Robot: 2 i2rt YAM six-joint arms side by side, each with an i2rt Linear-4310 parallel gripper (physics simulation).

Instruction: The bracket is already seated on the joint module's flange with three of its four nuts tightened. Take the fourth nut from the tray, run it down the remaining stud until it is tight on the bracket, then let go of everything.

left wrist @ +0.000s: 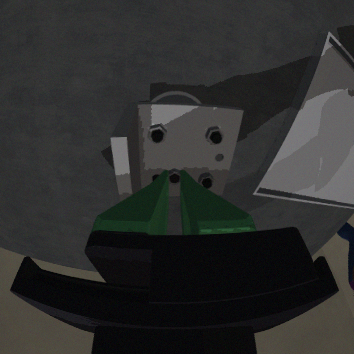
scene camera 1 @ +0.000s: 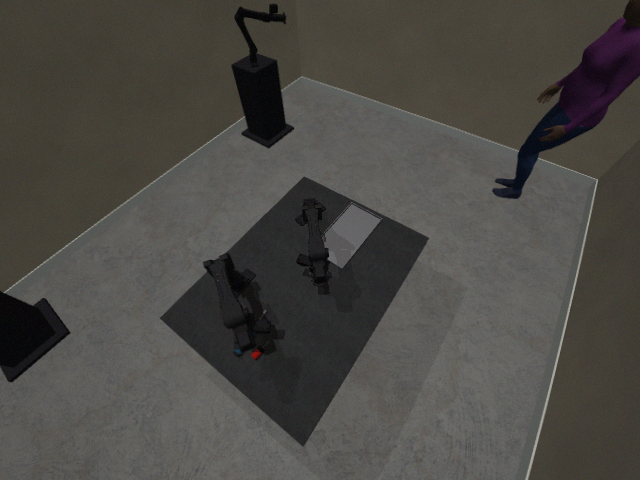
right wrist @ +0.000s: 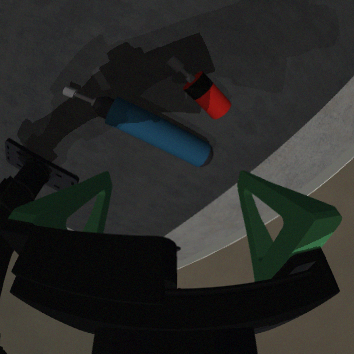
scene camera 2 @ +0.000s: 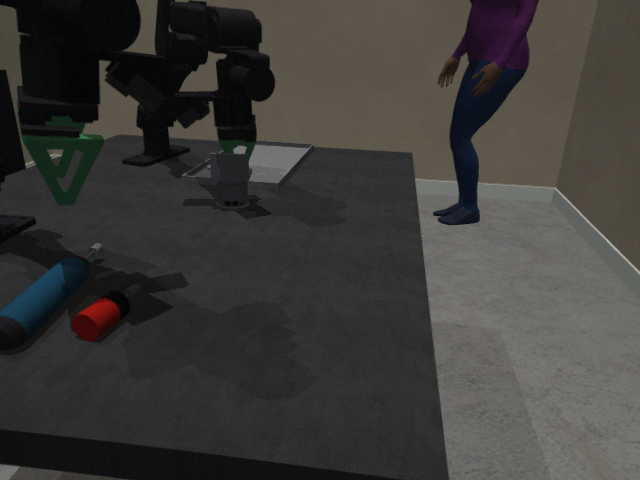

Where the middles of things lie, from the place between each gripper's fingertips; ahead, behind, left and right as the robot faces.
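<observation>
Counting from my right hand, the joint module (left wrist: 171, 95) is 44 cm to the left, 12 cm below and 4 cm ahead. The grey bracket (scene camera 2: 224, 166) is also 44 cm to the left of my right hand, but 8 cm below it and 4 cm ahead of it. Then there's the blue-handled tool (right wrist: 119, 113), which is 14 cm below that same right hand, 5 cm behind it and 3 cm to the left of it, while the short red-handled tool (scene camera 2: 92, 322) is 14 cm below my right hand and 4 cm ahead of it.
From my left hand, the joint module is 30 mm below and 20 mm behind, and the pale tray (scene camera 2: 269, 163) is 330 mm to the left, 70 mm behind and 60 mm below. The blue-handled tool is 410 mm to the right of my left hand, 100 mm behind it and 50 mm below it. As for the grey bracket, my left gripper is 20 mm past it and 20 mm below it. Going by its middle, the joint module is nearer to my left gripper than to my right hand, and going by its middle, the grey bracket is nearer to my left gripper than to my right hand too.
</observation>
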